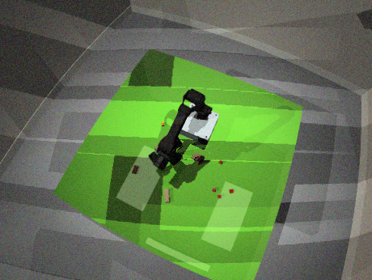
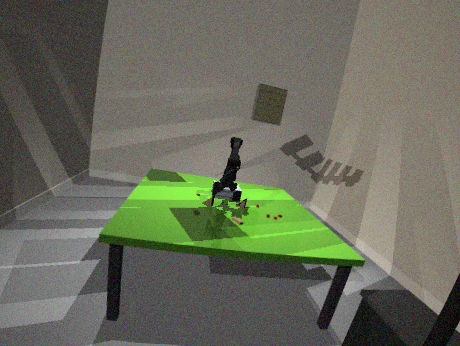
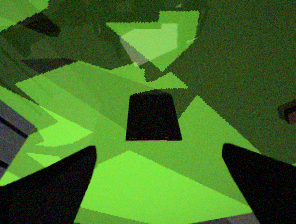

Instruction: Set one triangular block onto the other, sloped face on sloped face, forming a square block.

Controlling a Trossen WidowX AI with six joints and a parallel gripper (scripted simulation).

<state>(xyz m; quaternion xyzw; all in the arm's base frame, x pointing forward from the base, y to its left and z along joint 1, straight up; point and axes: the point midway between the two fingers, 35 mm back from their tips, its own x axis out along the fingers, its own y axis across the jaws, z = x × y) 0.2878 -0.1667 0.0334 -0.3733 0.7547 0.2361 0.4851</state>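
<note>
Right now the small orange piece is 20 cm behind my gripper tip, 8 cm below it and 6 cm to the right of it.
</note>
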